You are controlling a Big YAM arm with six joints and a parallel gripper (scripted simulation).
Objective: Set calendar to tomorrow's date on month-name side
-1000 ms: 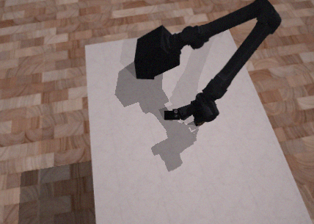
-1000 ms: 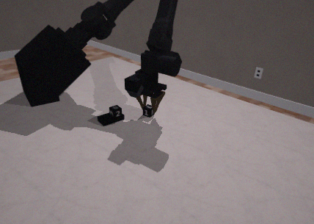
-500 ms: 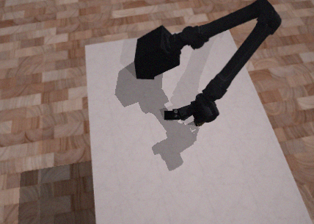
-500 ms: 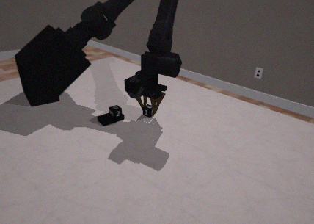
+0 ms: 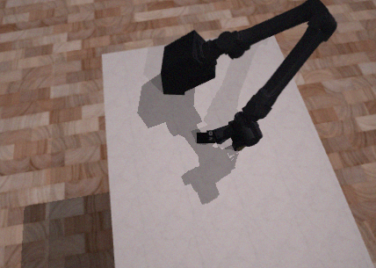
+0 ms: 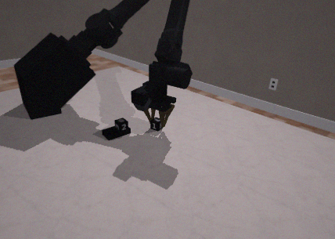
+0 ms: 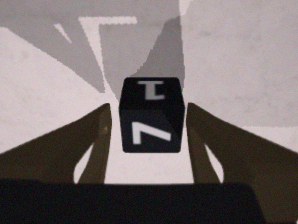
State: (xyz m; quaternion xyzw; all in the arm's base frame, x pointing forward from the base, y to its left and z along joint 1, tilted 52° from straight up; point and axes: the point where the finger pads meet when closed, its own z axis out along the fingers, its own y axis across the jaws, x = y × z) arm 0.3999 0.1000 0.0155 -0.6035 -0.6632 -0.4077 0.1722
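The black digit cube lies right at my hand. The rest, counted from my hand: black tray 60 mm behind, 120 mm to the right, 10 mm below.
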